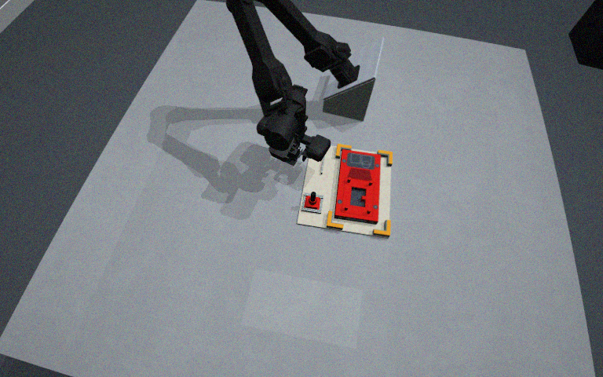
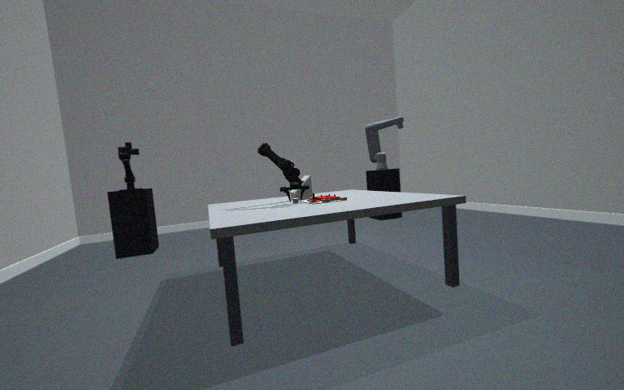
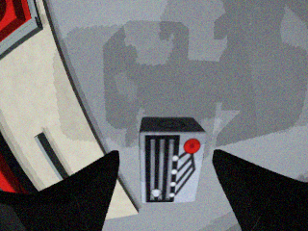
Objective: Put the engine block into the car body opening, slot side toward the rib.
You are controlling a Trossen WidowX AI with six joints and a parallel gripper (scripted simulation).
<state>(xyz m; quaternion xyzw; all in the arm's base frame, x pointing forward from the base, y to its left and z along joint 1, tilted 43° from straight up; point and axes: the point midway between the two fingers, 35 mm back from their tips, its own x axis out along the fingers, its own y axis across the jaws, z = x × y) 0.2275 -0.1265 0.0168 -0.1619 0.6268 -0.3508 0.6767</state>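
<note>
My gripper tip is now right at the engine block.
</note>
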